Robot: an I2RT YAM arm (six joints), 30 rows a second.
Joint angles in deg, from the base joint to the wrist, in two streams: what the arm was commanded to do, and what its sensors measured. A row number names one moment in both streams.
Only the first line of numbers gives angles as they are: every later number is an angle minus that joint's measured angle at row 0.
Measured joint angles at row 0:
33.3, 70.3, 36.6, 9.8, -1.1, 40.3
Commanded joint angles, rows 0 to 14:
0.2, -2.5, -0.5, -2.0, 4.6, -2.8
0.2, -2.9, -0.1, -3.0, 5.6, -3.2
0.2, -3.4, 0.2, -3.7, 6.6, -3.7
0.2, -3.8, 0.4, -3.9, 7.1, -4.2
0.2, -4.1, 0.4, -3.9, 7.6, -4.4
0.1, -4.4, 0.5, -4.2, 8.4, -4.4
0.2, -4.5, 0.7, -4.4, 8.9, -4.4
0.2, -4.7, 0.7, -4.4, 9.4, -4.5
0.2, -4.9, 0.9, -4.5, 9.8, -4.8
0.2, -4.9, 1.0, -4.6, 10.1, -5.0
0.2, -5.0, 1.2, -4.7, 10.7, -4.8
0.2, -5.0, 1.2, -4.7, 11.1, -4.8
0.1, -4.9, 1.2, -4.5, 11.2, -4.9
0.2, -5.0, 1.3, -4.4, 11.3, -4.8
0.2, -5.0, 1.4, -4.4, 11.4, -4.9
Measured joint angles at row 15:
0.0, -4.1, 0.2, -4.1, 9.1, -3.8
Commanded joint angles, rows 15 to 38:
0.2, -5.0, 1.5, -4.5, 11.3, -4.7
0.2, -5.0, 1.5, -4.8, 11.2, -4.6
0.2, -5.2, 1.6, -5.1, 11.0, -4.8
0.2, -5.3, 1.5, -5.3, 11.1, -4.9
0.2, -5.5, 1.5, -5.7, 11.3, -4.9
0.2, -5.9, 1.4, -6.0, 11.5, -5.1
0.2, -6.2, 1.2, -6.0, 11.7, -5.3
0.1, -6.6, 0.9, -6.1, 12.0, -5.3
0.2, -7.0, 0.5, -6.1, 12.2, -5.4
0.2, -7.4, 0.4, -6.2, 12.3, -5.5
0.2, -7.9, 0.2, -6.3, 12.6, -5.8
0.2, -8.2, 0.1, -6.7, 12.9, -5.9
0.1, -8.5, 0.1, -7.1, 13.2, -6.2
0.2, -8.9, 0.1, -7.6, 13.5, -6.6
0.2, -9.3, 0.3, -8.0, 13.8, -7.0
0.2, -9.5, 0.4, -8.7, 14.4, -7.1
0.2, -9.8, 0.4, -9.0, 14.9, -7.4
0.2, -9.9, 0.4, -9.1, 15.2, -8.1
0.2, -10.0, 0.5, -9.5, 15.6, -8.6
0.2, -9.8, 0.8, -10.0, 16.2, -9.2
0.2, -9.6, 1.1, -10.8, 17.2, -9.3
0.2, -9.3, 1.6, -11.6, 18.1, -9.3
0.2, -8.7, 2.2, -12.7, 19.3, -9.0
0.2, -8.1, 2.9, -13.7, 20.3, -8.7
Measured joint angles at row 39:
0.0, -9.0, 0.9, -10.5, 16.1, -7.9
